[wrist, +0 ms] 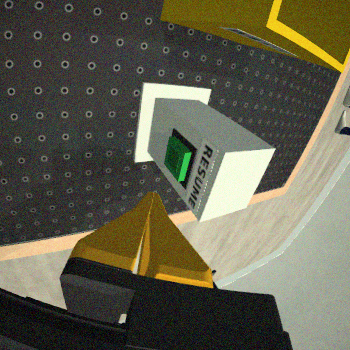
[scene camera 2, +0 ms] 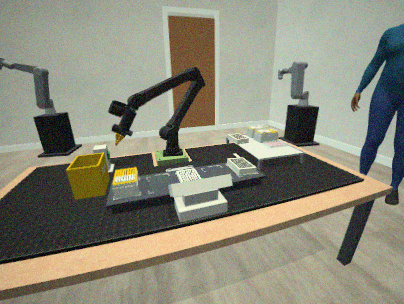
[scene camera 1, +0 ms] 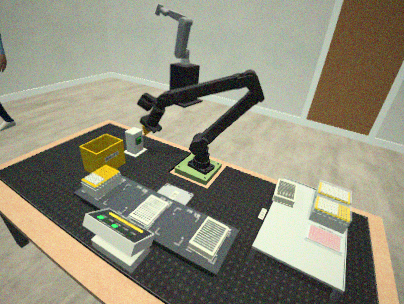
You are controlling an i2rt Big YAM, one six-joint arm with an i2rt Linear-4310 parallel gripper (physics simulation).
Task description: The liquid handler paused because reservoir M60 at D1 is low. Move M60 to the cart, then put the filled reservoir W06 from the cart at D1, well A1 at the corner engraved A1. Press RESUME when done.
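Frame: origin at the arm's base, x back, y right, z up, level; millimetres.
Seen in the pictures: gripper, fingertip midpoint: [wrist: 151, 199] [scene camera 2: 115, 145] [scene camera 1: 144, 135]; arm's base, origin of the base link: [scene camera 2: 173, 153] [scene camera 1: 200, 166].
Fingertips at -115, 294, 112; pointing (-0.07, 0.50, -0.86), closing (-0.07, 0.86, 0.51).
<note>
Offsets run from my fingertips to a thing's top centre, as dx, dy, dz. "pt": to the spot under its first point. Level surfaces: height alone.
My gripper [scene camera 1: 145, 131] [scene camera 2: 118, 143] [wrist: 151, 199] is shut and empty, its yellow fingertips meeting. It hangs beside the RESUME box {-12, +79, +2} [scene camera 1: 133, 142] [wrist: 210, 135], on the side of its green button {-7, +50, -33} [scene camera 1: 139, 140] [wrist: 179, 156], and a gap shows between tips and button in the wrist view. A pale reservoir {-240, -605, -44} [scene camera 1: 210, 237] [scene camera 2: 242, 166] sits at the right end of the dark deck {dz -80} [scene camera 1: 175, 239] [scene camera 2: 155, 187]. Another pale reservoir {+152, -720, -37} [scene camera 1: 285, 190] [scene camera 2: 237, 137] stands at the back left corner of the white cart {+67, -843, -62} [scene camera 1: 290, 240] [scene camera 2: 260, 151]. Their labels and the A1 mark are too small to read.
A yellow waste bin {-208, +65, +7} [scene camera 1: 102, 154] [scene camera 2: 87, 176] [wrist: 215, 17] stands near the RESUME box. The deck also holds a yellow-topped tip rack {-326, -119, -15} [scene camera 1: 101, 181] and a white plate {-283, -363, -66} [scene camera 1: 149, 211]. A screen unit {pt -453, -425, +10} [scene camera 1: 117, 232] stands in front. Yellow-topped racks {+129, -904, +2} [scene camera 1: 330, 212] and a pink plate {+22, -917, -54} [scene camera 1: 324, 237] are on the cart.
</note>
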